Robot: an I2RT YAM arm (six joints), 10 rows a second.
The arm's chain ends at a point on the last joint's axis. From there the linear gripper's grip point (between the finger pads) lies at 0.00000 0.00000 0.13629 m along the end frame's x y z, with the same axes.
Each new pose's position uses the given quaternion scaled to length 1; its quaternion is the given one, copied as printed.
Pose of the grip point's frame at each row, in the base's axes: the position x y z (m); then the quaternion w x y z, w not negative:
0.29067, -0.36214, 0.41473, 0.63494, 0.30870, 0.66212, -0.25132
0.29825, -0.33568, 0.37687, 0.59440, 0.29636, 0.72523, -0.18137
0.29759, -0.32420, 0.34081, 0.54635, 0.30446, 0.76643, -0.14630
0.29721, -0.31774, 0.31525, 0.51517, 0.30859, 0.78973, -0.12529
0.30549, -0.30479, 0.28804, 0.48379, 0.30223, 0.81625, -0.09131
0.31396, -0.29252, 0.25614, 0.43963, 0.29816, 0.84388, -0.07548
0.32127, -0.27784, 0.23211, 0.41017, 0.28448, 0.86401, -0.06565
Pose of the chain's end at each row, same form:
0.19722, -0.26336, 0.42391, 0.63494, 0.30870, 0.66212, -0.25132
0.19540, -0.25181, 0.40789, 0.59440, 0.29636, 0.72523, -0.18137
0.19559, -0.24830, 0.38990, 0.54635, 0.30446, 0.76643, -0.14630
0.19685, -0.24744, 0.37492, 0.51517, 0.30859, 0.78973, -0.12529
0.20537, -0.24462, 0.35826, 0.48379, 0.30223, 0.81625, -0.09131
0.21897, -0.23943, 0.33819, 0.43963, 0.29816, 0.84388, -0.07548
0.22976, -0.23057, 0.32137, 0.41017, 0.28448, 0.86401, -0.06565

